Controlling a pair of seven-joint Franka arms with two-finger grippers.
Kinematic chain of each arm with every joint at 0, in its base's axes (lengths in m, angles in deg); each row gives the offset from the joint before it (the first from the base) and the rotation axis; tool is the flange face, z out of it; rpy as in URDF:
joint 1: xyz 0 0 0.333 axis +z
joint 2: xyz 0 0 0 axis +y
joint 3: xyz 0 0 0.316 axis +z
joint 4: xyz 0.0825 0 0 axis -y
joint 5: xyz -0.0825 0 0.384 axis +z
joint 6: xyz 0 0 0 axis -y
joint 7: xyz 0.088 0 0 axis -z
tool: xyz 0 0 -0.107 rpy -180 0 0
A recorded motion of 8 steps. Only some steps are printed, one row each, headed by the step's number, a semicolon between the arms.
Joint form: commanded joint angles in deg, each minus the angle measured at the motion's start. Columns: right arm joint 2, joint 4, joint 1, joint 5, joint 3, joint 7, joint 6; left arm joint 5, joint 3, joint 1, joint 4, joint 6, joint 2, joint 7.
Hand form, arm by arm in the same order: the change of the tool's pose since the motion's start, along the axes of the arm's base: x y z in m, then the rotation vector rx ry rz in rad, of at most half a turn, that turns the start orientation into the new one. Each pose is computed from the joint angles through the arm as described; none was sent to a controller.
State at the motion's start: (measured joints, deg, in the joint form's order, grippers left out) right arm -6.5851 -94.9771 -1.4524 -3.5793 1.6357 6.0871 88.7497; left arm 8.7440 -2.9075 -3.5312 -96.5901 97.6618 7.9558 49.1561
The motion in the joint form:
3: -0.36 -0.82 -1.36 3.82 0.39 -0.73 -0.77; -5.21 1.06 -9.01 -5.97 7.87 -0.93 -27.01
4: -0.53 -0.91 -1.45 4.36 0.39 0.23 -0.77; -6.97 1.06 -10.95 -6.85 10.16 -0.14 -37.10
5: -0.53 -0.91 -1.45 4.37 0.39 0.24 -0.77; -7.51 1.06 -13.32 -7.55 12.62 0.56 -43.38
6: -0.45 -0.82 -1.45 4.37 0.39 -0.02 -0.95; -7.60 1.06 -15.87 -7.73 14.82 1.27 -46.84
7: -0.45 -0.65 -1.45 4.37 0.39 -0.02 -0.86; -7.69 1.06 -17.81 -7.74 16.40 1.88 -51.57
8: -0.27 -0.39 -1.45 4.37 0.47 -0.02 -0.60; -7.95 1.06 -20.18 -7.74 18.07 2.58 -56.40
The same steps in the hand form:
3: -0.0036 -0.0012 -0.0049 0.0658 0.0216 -0.0031; -0.0176 -0.0905 -0.0295 -0.0582 -0.0851 0.3411
4: -0.0046 -0.0009 -0.0041 0.0751 0.0195 -0.0211; -0.0198 -0.1133 -0.0417 -0.0763 -0.0981 0.4924
5: -0.0046 -0.0009 -0.0041 0.0753 0.0195 -0.0213; -0.0235 -0.1388 -0.0512 -0.0875 -0.1168 0.5629
6: -0.0044 -0.0009 -0.0044 0.0753 0.0226 -0.0168; -0.0278 -0.1658 -0.0569 -0.1011 -0.1368 0.5785
7: -0.0042 -0.0009 -0.0029 0.0753 0.0181 -0.0167; -0.0317 -0.1865 -0.0610 -0.1102 -0.1529 0.6272
8: -0.0027 -0.0002 -0.0019 0.0752 0.0122 -0.0151; -0.0382 -0.2115 -0.0659 -0.1231 -0.1654 0.6720

